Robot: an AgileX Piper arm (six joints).
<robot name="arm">
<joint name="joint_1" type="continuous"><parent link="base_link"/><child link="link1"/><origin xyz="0 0 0.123" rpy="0 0 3.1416"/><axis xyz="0 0 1"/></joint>
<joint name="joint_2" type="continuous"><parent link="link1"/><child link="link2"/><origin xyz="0 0 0" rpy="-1.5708 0 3.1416"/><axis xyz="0 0 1"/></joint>
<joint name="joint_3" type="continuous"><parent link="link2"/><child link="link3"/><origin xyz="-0.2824 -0.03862 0" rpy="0 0 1.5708"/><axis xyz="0 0 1"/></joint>
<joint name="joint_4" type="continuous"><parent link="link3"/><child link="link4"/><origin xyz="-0.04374 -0.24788 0" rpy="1.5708 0 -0.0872"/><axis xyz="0 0 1"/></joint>
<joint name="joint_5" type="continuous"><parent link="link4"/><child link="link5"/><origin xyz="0 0 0" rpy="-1.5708 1.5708 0"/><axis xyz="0 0 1"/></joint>
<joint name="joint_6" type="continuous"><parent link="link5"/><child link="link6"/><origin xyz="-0.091 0 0" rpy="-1.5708 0 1.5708"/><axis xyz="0 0 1"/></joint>
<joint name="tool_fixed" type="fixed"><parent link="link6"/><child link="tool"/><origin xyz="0 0 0" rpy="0 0 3.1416"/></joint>
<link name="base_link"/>
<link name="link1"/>
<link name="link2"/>
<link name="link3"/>
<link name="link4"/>
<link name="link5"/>
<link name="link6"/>
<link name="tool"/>
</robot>
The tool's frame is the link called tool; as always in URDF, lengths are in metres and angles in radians. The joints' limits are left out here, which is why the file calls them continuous.
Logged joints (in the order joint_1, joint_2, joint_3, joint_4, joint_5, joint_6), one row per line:
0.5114, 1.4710, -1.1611, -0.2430, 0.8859, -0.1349
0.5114, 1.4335, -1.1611, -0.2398, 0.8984, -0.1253
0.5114, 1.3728, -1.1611, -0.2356, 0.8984, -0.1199
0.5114, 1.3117, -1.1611, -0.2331, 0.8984, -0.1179
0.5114, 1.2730, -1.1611, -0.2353, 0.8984, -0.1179
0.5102, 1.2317, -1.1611, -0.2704, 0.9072, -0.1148
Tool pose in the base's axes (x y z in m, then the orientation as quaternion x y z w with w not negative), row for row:
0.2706, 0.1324, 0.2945, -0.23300, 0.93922, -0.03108, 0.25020
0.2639, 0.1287, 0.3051, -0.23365, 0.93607, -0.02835, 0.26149
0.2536, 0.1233, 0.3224, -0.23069, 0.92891, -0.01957, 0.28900
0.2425, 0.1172, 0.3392, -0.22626, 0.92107, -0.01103, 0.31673
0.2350, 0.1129, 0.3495, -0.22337, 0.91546, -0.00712, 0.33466
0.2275, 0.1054, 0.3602, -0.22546, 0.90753, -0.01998, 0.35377
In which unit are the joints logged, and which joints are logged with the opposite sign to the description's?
The joints are logged in radians. Opposite sign: joint_6.
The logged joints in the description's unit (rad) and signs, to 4 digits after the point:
0.5114, 1.4710, -1.1611, -0.2430, 0.8859, 0.1349
0.5114, 1.4335, -1.1611, -0.2398, 0.8984, 0.1253
0.5114, 1.3728, -1.1611, -0.2356, 0.8984, 0.1199
0.5114, 1.3117, -1.1611, -0.2331, 0.8984, 0.1179
0.5114, 1.2730, -1.1611, -0.2353, 0.8984, 0.1179
0.5102, 1.2317, -1.1611, -0.2704, 0.9072, 0.1148

